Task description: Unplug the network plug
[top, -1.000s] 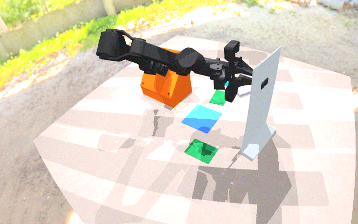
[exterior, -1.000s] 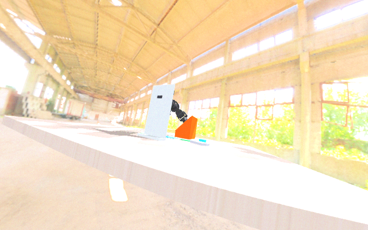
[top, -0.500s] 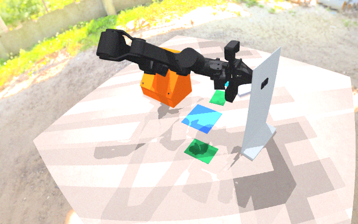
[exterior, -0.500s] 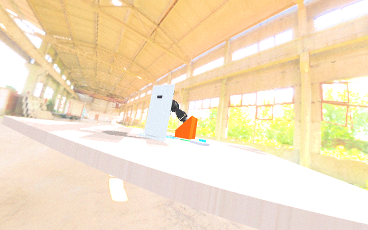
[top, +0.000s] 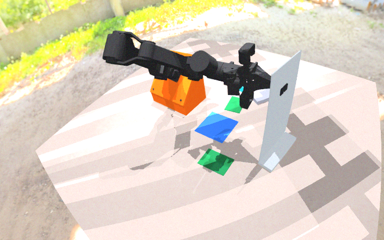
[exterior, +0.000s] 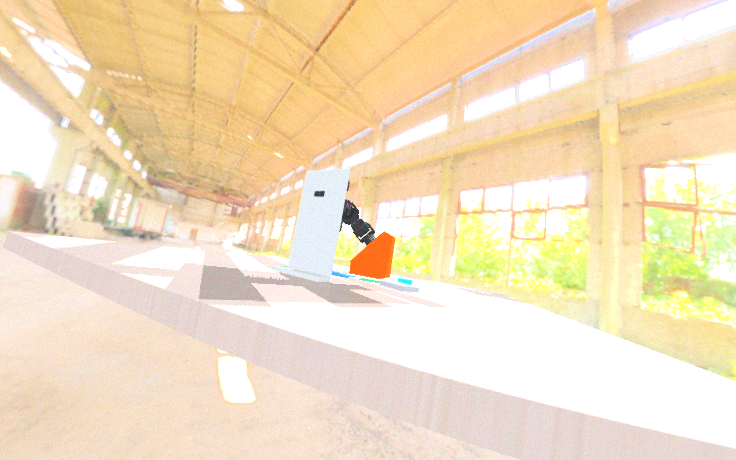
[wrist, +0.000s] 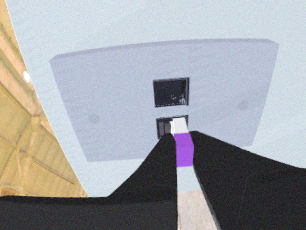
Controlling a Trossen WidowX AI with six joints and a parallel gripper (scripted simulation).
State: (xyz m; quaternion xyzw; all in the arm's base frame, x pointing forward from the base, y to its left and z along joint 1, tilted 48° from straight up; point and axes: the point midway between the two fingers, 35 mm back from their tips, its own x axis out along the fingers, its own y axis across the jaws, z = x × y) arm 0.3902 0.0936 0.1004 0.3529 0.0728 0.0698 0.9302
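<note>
My gripper tip is 20 cm past the blue square, 3 cm to the left of it and 24 cm above it. Round my gripper tip: pale flat plate (14 cm behind, 23 cm to the left, 24 cm below); cyan cube (24 cm behind, 22 cm to the left, 23 cm below); grey upright panel (3 cm ahead, 1 cm to the right, 10 cm below).
</note>
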